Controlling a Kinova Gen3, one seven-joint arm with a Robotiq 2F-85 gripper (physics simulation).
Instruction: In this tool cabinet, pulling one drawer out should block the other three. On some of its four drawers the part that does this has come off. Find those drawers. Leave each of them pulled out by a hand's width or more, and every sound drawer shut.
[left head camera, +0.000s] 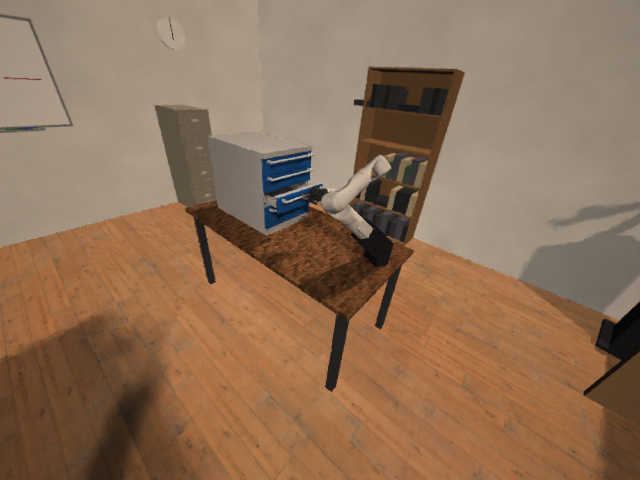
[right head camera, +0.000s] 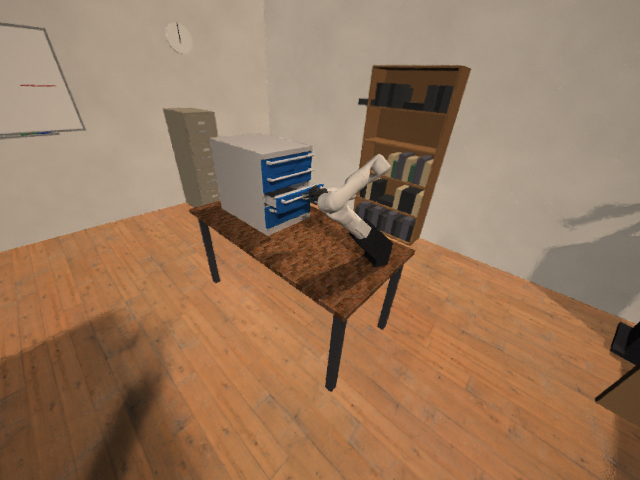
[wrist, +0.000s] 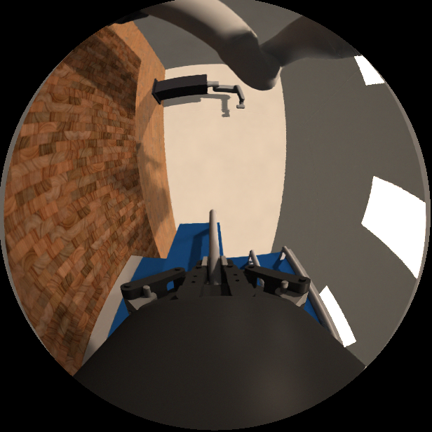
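The grey cabinet (left head camera: 237, 180) (right head camera: 237, 180) stands on the table, with four blue drawers. The third drawer from the top (left head camera: 289, 207) (right head camera: 289, 207) is pulled out, and its open inside shows behind the front. In the wrist view its blue front (wrist: 190, 242) stands out nearer than the others. The top drawer (left head camera: 286, 166), the second drawer (left head camera: 281, 185) and the bottom drawer (left head camera: 281, 219) look shut. My gripper (left head camera: 306, 196) (right head camera: 306, 195) (wrist: 214, 263) is shut on the third drawer's bar handle (wrist: 213, 230), near its right part. The fingers hide some of the bar.
The top drawer's handle (wrist: 310, 285) runs beside the gripper in the wrist view. The wooden table (left head camera: 315, 253) (right head camera: 315, 253) carries the cabinet and the arm's black base (left head camera: 379, 248) (right head camera: 379, 248). A bookshelf (left head camera: 450, 111) (right head camera: 458, 108) and a beige filing cabinet (left head camera: 173, 149) (right head camera: 180, 155) stand behind.
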